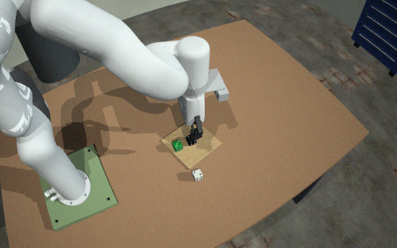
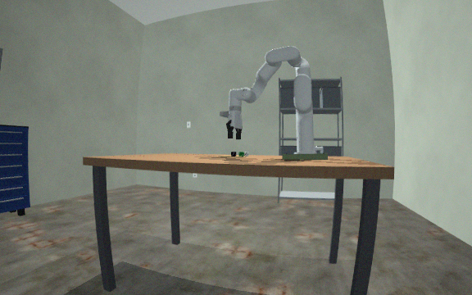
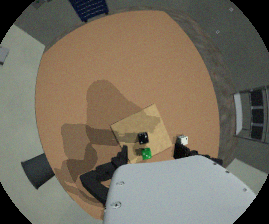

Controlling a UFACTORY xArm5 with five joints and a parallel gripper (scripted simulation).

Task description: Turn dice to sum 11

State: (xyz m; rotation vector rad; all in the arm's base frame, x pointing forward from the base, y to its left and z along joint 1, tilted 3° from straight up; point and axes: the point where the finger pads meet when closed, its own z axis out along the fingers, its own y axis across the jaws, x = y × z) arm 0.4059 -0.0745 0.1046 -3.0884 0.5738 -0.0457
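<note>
Now: hand 10 cm to the left of the white die, 10 cm above it and 6 cm past it. Round my hand: tan mat: 11 cm below, 1 cm to the left; then green die: 10 cm below, 5 cm behind, 2 cm to the left; then black die: 10 cm below, 1 cm to the left.
</note>
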